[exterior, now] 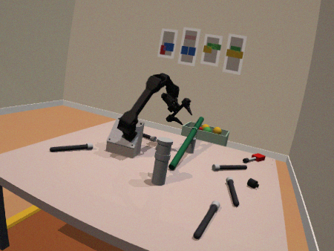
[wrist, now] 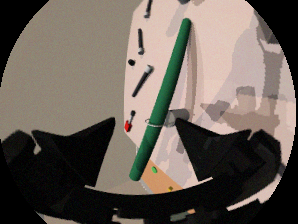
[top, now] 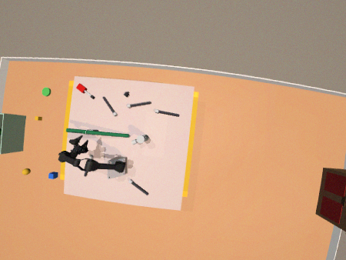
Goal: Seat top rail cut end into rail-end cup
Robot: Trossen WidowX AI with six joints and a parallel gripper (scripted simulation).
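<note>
The pale cup is 43 cm to the right of my gripper tip, 7 cm below it and 6 cm ahead of it. From my gripper tip the other things lie so: small grey post (10 cm below, 4 cm ahead, 3 cm to the left); then black cap (50 cm ahead, 20 cm to the right, 18 cm below).
</note>
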